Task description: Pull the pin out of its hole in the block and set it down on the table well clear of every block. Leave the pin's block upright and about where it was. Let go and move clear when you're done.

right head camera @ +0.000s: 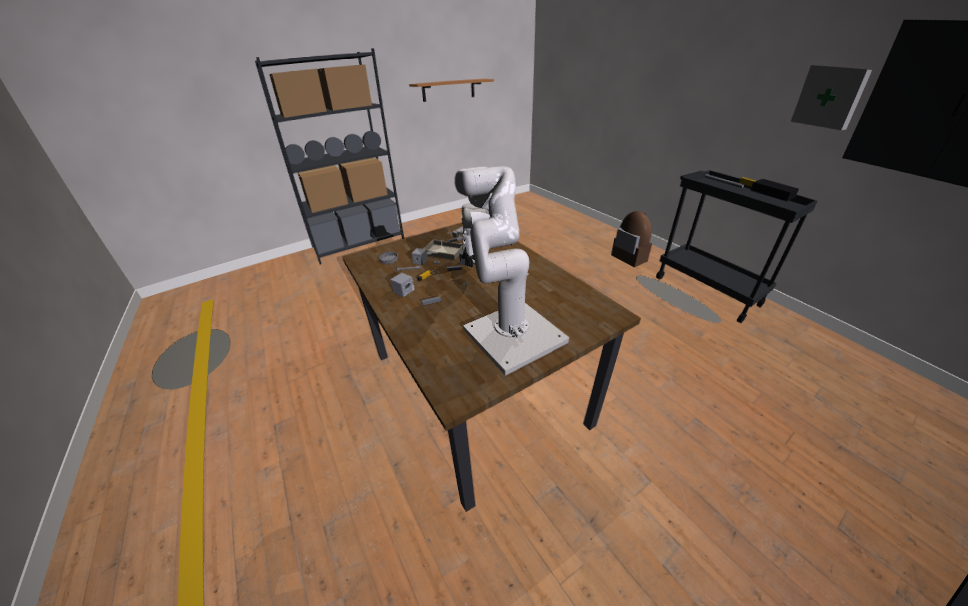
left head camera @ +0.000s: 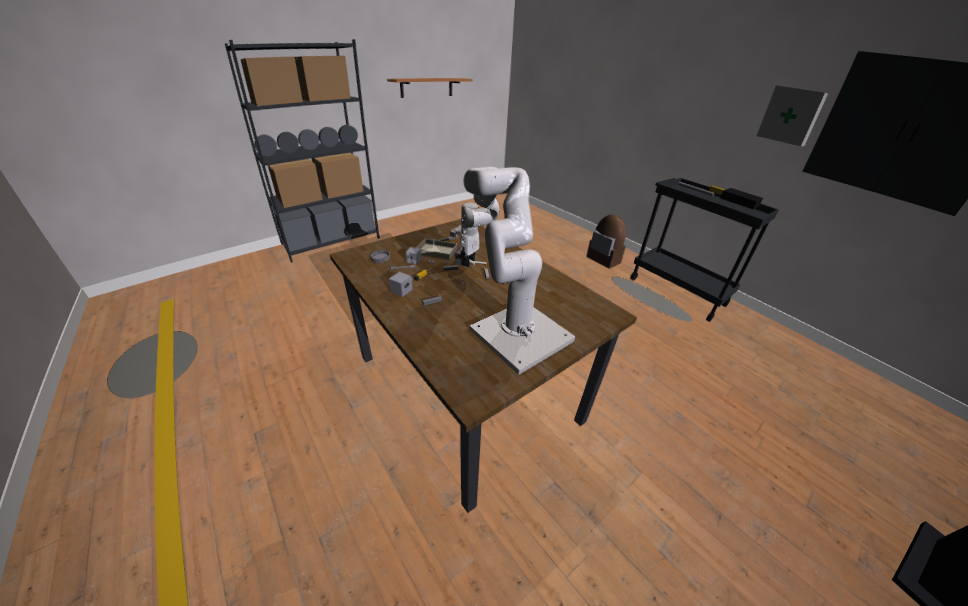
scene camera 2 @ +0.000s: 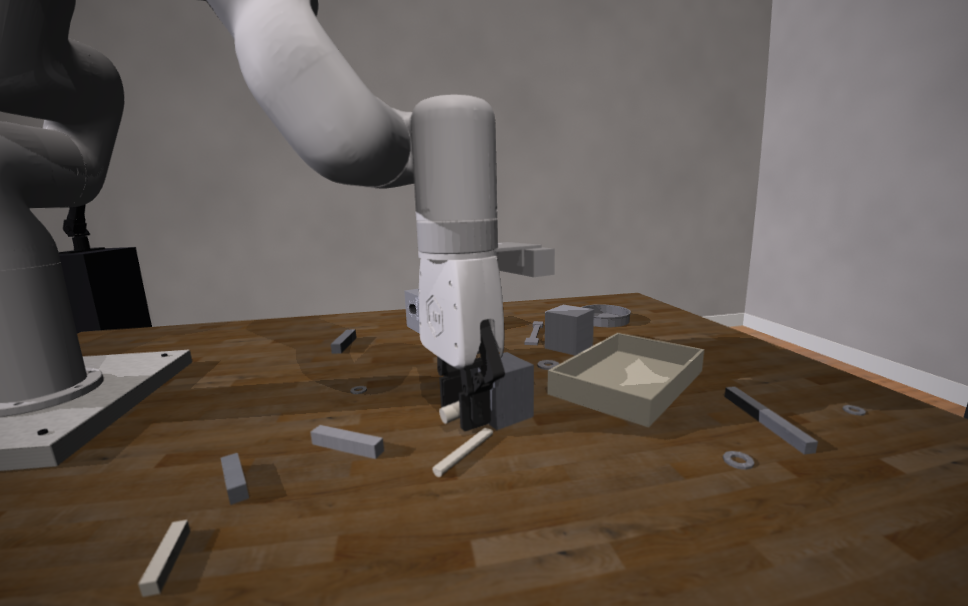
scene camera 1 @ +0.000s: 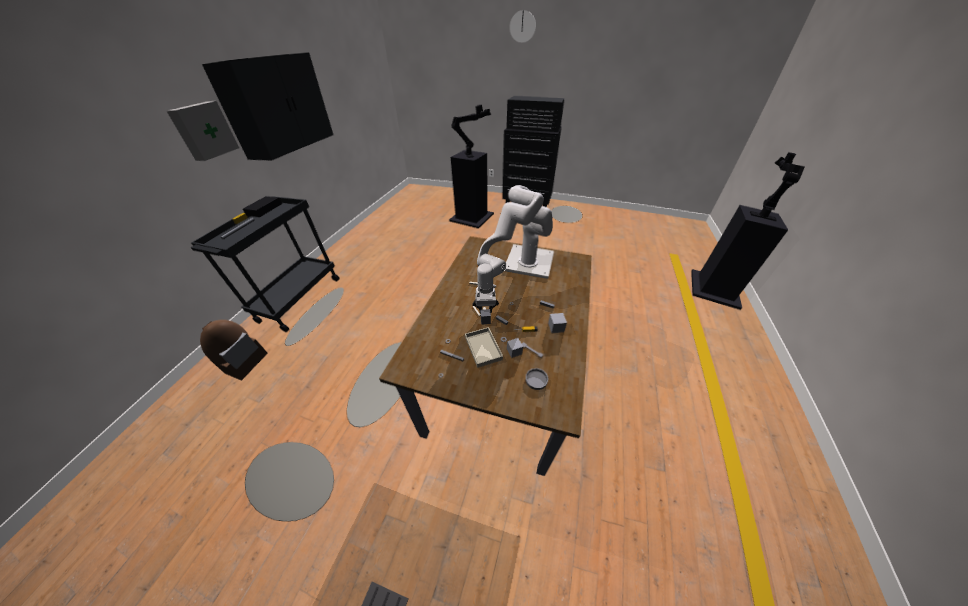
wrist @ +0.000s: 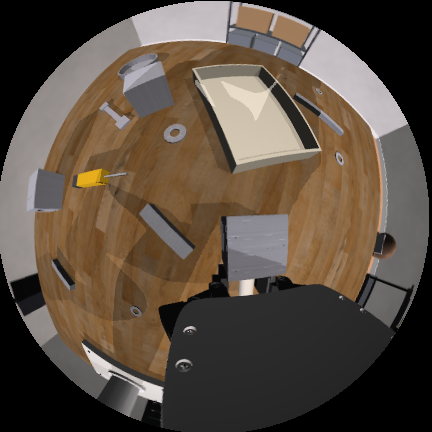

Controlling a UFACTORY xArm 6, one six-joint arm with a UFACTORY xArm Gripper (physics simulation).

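Seen in the pictures: gripper, fingertip midpoint: [right head camera: 473,264] [left head camera: 469,264] [scene camera 2: 465,417] [wrist: 239,274]; arm's base, link origin: [right head camera: 511,326] [left head camera: 517,326] [scene camera 2: 40,393] [scene camera 1: 528,261] [wrist: 126,381].
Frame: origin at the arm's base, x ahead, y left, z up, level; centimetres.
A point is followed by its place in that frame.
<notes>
The pin's grey block [scene camera 2: 517,389] @(x 57.3, y -3.8, z 1.5 cm) [wrist: 257,245] @(x 55.8, y -1.6, z 3.6 cm) stands upright on the table, just beyond the fingertips. The cream round pin [scene camera 2: 448,412] @(x 50.3, y -6.0, z 0.3 cm) [wrist: 246,287] @(x 51.5, y -4.4, z 0.7 cm) sticks out of the block's side facing the robot base. My gripper [scene camera 2: 462,404] @(x 51.8, y -3.9, z -1.5 cm) [wrist: 239,274] @(x 51.8, y -3.9, z -1.5 cm) points down, low over the table, with its fingers on either side of the pin. It is open partway and grips nothing. The fingers hide much of the pin in scene camera 2. A loose cream rod [scene camera 2: 462,451] @(x 51.8, y -10.0, z -1.6 cm) lies on the table beside the block.
A beige tray [scene camera 2: 598,393] @(x 66.2, y -1.8, z -0.3 cm) [wrist: 276,158] @(x 65.1, y -0.8, z -0.1 cm) stands beyond the block. A plain grey block [scene camera 2: 569,330] @(x 66.7, y 16.1, z 1.4 cm) [wrist: 148,90] @(x 65.6, y 17.0, z 2.0 cm), a holed grey block [wrist: 46,191] @(x 45.3, y 29.4, z 1.8 cm), a yellow screwdriver [wrist: 91,178] @(x 52.2, y 19.1, z -0.5 cm) and a grey bar [scene camera 2: 346,441] [wrist: 166,231] are on the table. Several other bars and rings lie around.
</notes>
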